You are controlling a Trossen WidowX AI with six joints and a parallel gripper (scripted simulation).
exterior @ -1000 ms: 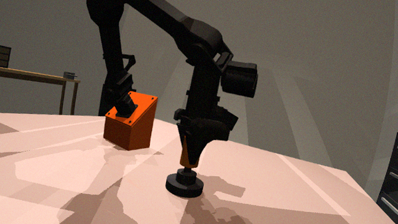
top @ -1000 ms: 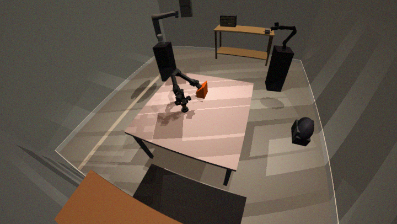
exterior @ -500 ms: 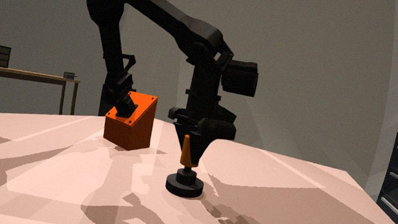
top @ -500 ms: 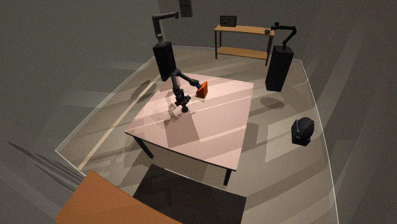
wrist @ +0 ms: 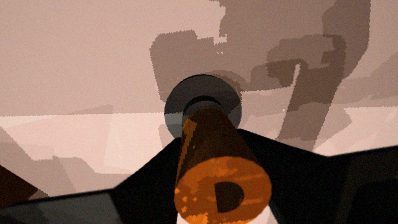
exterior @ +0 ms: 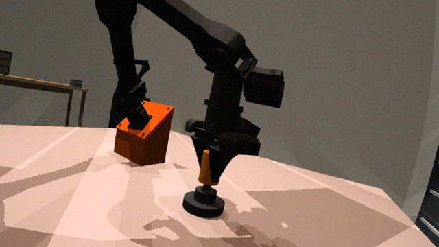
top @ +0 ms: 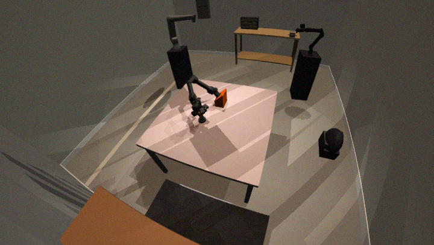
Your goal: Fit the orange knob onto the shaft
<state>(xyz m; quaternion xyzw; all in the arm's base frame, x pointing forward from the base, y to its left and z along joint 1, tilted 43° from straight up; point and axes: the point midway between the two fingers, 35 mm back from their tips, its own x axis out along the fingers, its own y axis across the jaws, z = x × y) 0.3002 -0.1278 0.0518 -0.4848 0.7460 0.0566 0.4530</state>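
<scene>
Right now my gripper tip is 20 mm below the orange knob. Round my gripper tip: dark round pedestal: 40 mm below.
</scene>
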